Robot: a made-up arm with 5 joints.
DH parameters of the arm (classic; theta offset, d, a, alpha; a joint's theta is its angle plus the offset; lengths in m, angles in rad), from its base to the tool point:
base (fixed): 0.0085 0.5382 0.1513 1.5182
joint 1: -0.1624 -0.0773 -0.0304 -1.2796
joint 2: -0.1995 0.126 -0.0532 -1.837
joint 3: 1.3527 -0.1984 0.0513 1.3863
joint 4: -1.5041 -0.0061 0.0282 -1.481
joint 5: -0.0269 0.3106 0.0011 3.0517
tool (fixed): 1.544 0.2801 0 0
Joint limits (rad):
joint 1: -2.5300..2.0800
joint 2: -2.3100..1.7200
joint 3: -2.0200..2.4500
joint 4: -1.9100..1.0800
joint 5: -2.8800..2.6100
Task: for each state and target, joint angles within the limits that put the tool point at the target. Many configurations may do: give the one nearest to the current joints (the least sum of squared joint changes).
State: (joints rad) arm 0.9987 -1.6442 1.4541 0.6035 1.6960
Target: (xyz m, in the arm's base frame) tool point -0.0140 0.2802 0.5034
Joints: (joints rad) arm 1.4393 -2.3018 0.7528 1.0385 1.5381
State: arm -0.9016 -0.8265 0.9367 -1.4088 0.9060
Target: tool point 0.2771 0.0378 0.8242
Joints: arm -1.2927 -1.1315 0.9626 -1.3536 0.9776
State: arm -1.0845 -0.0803 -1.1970 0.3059 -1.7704
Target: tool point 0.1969 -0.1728 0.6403
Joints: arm -0.8060 -0.0018 -1.2203 -0.4001 -2.3048
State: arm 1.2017 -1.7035 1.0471 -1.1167 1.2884
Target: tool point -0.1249 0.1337 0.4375
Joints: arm 1.2663 -1.7616 1.0991 -1.8681 1.0784
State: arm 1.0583 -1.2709 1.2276 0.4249 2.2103
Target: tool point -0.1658 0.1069 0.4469
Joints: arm 0.9012 -1.1002 1.1205 0.4962 2.2191
